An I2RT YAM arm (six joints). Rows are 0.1 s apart.
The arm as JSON. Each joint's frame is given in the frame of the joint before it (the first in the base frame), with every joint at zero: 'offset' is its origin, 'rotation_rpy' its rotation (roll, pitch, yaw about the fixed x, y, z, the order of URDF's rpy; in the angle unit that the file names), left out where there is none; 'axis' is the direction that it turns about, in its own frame. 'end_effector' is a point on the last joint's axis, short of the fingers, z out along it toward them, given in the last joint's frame.
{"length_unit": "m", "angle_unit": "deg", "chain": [
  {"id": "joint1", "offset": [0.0, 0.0, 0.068], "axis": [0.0, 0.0, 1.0]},
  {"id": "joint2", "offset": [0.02, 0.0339, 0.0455], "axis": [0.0, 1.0, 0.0]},
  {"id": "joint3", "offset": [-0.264, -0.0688, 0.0], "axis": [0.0, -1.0, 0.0]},
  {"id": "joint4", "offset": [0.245, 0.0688, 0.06], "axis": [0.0, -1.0, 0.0]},
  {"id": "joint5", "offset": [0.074, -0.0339, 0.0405], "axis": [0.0, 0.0, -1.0]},
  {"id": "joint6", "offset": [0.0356, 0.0, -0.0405], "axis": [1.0, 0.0, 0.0]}
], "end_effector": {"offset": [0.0, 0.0, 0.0], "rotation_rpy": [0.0, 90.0, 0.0]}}
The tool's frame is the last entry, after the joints.
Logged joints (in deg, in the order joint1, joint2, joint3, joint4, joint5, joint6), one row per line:
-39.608 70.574 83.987 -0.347 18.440 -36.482
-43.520 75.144 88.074 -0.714 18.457 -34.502
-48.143 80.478 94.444 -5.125 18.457 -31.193
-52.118 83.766 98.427 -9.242 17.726 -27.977
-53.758 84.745 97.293 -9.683 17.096 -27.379
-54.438 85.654 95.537 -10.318 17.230 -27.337
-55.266 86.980 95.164 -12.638 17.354 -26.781
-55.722 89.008 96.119 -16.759 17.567 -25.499
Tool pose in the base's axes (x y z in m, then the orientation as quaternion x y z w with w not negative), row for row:
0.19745 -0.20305 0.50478 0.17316 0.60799 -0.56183 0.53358
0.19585 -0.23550 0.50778 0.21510 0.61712 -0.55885 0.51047
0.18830 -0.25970 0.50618 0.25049 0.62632 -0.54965 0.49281
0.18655 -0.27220 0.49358 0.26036 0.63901 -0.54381 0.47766
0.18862 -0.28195 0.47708 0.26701 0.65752 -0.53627 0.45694
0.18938 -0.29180 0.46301 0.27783 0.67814 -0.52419 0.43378
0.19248 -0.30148 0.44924 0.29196 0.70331 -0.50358 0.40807
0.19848 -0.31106 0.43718 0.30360 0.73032 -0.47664 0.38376
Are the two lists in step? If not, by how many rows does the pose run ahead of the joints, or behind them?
The pose runs 1 row ahead of the joints: the pose in row i belongs to the joints in row i + 1.
